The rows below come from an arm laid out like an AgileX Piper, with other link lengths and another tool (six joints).
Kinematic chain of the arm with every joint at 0, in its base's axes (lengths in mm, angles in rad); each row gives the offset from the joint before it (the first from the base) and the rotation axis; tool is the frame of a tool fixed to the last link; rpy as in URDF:
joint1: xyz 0 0 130.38 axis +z
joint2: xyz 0 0 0 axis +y
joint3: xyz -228.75 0 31.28 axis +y
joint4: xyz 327.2 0 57.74 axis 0.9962 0 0.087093
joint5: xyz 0 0 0 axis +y
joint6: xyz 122.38 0 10.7 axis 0.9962 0 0.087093
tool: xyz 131.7 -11 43.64 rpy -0.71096 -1.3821 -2.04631
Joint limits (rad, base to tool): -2.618..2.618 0..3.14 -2.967..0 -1.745..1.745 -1.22..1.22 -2.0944..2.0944
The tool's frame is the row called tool.
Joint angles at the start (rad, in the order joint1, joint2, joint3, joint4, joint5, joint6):
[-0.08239, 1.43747, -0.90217, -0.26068, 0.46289, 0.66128]
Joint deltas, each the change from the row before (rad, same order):
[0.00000, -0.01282, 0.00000, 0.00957, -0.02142, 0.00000]
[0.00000, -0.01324, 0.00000, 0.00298, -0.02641, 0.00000]
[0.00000, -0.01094, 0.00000, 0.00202, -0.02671, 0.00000]
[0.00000, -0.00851, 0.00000, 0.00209, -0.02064, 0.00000]
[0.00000, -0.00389, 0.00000, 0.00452, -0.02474, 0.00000]
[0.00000, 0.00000, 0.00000, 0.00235, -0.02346, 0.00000]
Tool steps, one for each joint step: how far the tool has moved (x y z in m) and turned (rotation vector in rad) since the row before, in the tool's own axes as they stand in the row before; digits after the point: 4 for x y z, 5 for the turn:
[0.0070, -0.0079, -0.0020, 0.02579, 0.02408, 0.00125]
[0.0086, -0.0088, -0.0020, 0.02775, 0.02734, -0.00645]
[0.0081, -0.0082, -0.0014, 0.02638, 0.02566, -0.00704]
[0.0063, -0.0064, -0.0010, 0.02052, 0.01994, -0.00498]
[0.0053, -0.0058, 0.0004, 0.02149, 0.01912, -0.00266]
[0.0039, -0.0044, 0.0012, 0.01781, 0.01503, -0.00356]

